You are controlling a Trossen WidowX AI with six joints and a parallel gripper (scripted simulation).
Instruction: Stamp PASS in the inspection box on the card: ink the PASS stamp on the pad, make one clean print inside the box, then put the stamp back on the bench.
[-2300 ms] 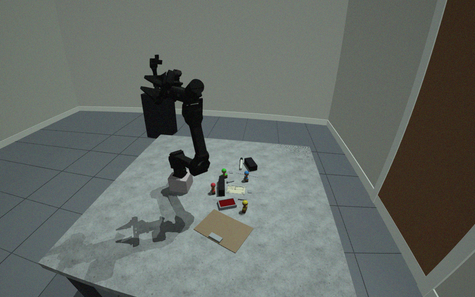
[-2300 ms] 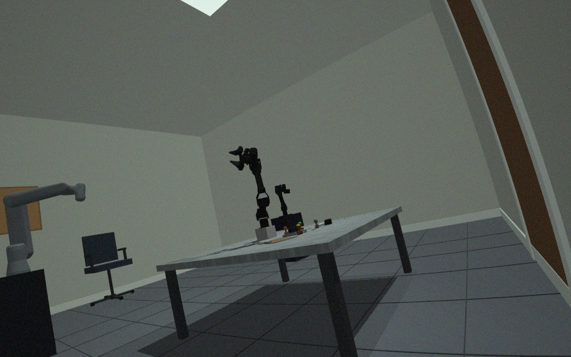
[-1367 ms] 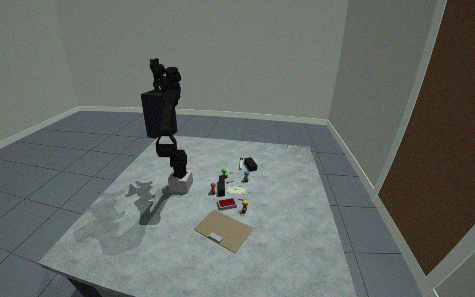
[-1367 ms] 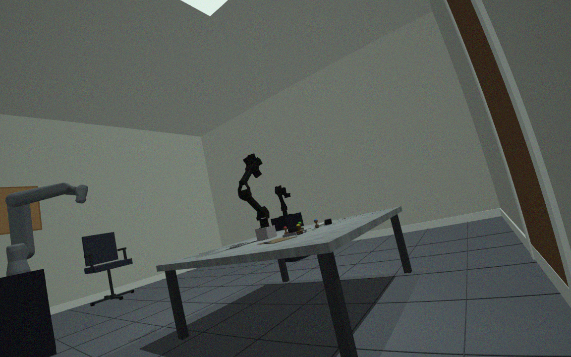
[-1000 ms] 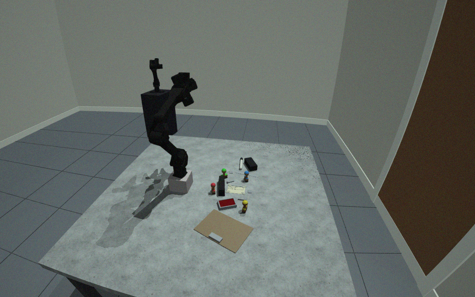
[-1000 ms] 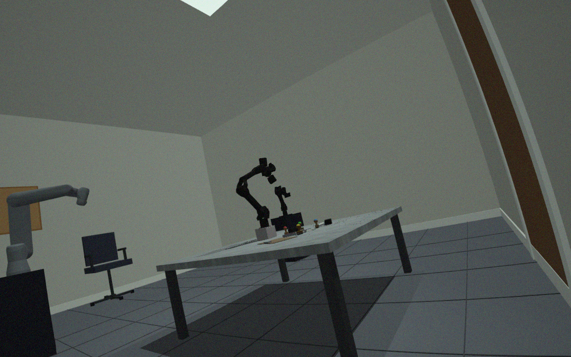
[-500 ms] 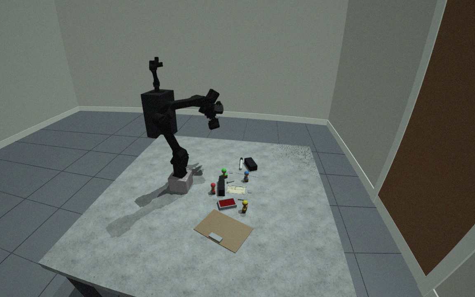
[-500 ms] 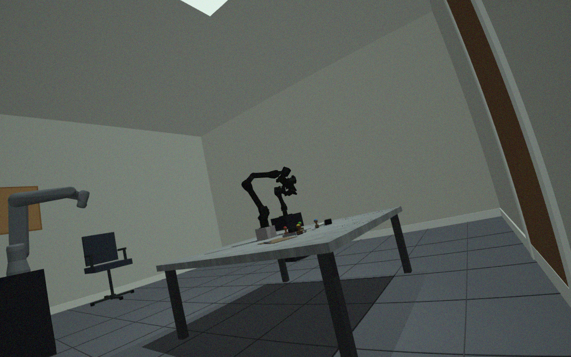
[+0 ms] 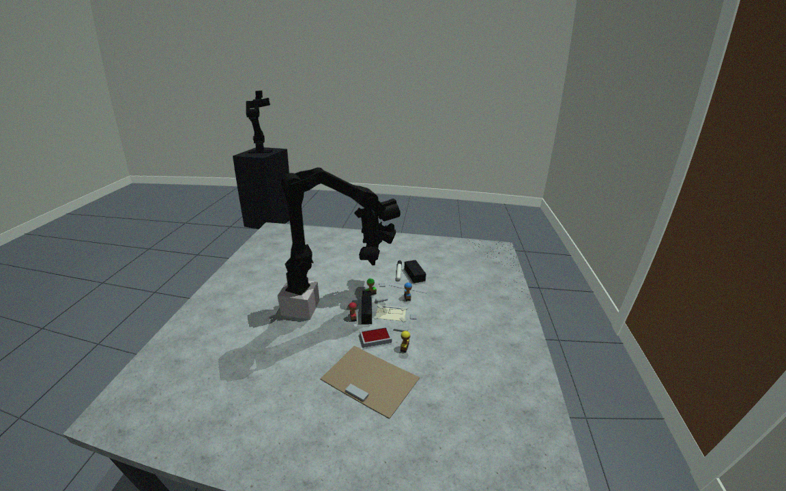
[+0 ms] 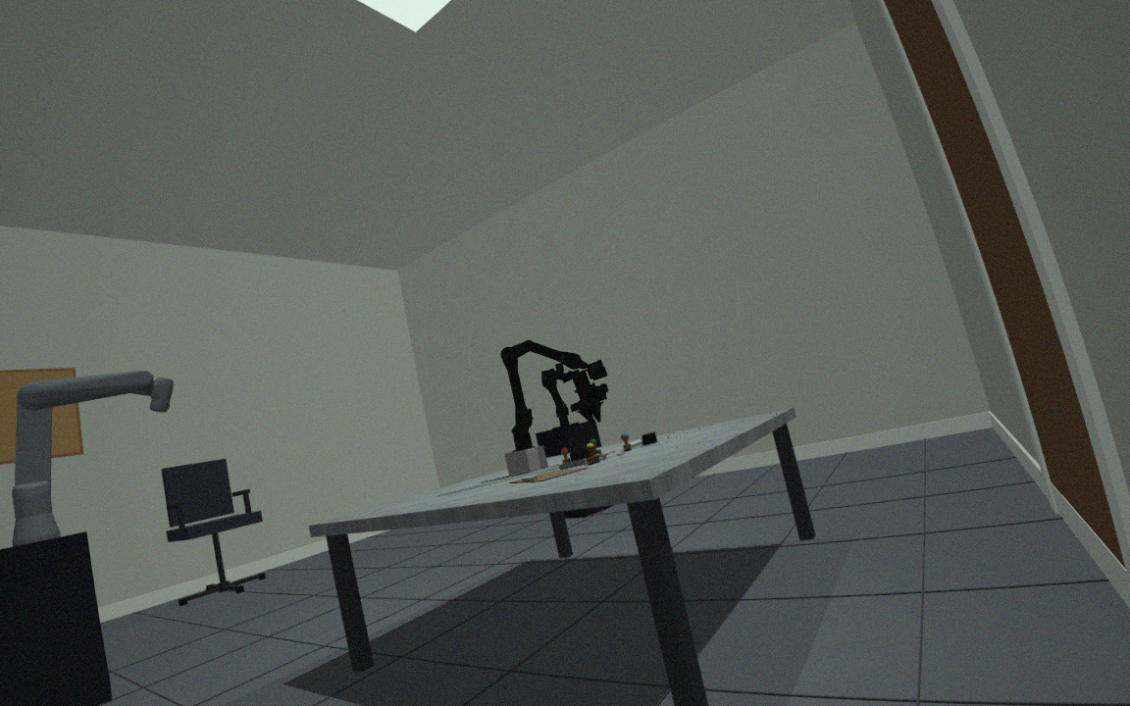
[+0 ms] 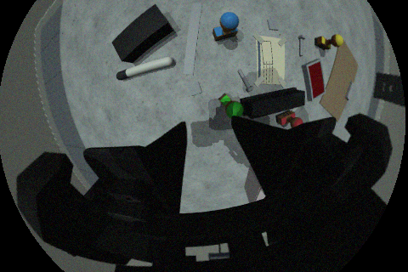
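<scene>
Now: gripper tip 100 mm above the green-knobbed stamp and 40 mm to the left of it. The rest, counted from my gripper tip: card 120 mm to the right, 120 mm below, 110 mm ahead; then blue-knobbed stamp 140 mm ahead, 100 mm below, 20 mm to the right; then white cylinder 160 mm to the left, 110 mm below, 50 mm ahead.
</scene>
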